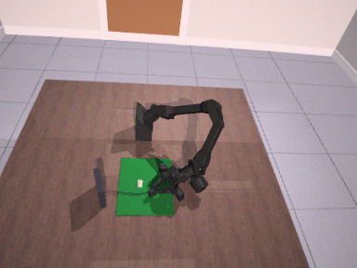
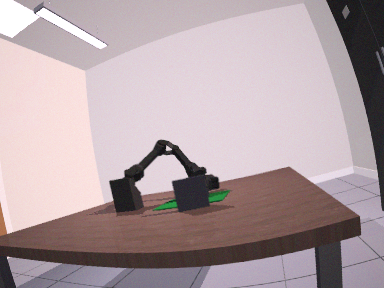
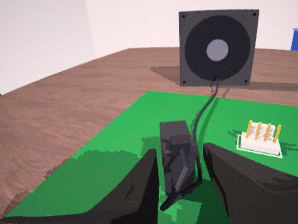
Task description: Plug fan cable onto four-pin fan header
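Right now my gripper tip is 10 mm to the left of the dark fan plug and 10 mm above it. The rest, counted from my gripper tip: green board: 60 mm behind, 30 mm to the right, 50 mm below; white four-pin fan header: 60 mm behind, 60 mm to the right, 30 mm below; dark fan: 20 mm behind, 220 mm to the right, 20 mm above.
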